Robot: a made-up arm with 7 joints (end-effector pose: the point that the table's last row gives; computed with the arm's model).
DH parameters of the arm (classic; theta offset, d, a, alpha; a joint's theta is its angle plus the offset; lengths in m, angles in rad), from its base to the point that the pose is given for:
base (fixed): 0 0 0 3.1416
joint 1: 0 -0.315 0 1.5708
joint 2: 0 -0.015 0 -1.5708
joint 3: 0 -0.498 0 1.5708
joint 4: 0 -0.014 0 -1.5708
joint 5: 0 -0.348 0 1.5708
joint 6: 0 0 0 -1.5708
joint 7: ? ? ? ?
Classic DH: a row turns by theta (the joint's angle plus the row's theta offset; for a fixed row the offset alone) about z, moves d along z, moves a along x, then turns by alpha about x.
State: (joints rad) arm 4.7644 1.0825 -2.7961 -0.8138 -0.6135 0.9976 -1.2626
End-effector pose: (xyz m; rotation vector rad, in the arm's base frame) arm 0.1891 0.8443 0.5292 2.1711 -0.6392 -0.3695
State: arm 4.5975 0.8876 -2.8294 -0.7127 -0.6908 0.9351 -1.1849
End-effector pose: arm 0.0412 0.8089 0.7210 2.3889 -0.3902 -0.4285
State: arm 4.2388 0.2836 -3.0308 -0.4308 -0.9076 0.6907 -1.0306
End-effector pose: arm -0.1030 0.3841 1.1704 2.6956 0.7413 -0.6829
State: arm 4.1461 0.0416 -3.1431 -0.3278 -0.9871 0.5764 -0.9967
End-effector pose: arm -0.0281 0.1593 1.2564 2.6879 1.2838 -0.7070
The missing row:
joint 7: 0 -0.134 0 0
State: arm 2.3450 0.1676 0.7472 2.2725 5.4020 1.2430 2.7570
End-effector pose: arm -0.2720 -0.1050 0.4566 -0.6900 0.6463 2.1462
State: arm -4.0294 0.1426 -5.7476 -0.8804 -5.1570 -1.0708 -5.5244
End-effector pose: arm 0.2824 -0.0378 1.0653 -1.3580 -0.9179 0.6343
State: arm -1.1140 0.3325 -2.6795 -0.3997 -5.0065 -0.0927 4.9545
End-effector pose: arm 0.2949 0.3777 1.1476 0.7683 -2.3253 0.3490
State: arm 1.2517 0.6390 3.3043 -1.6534 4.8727 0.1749 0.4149
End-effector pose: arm 0.1087 -0.6524 0.4051 -0.5305 -1.0404 -2.2003
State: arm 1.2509 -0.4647 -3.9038 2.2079 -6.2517 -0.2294 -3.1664
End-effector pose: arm -0.3872 0.2668 0.3930 1.1069 0.0933 2.2765
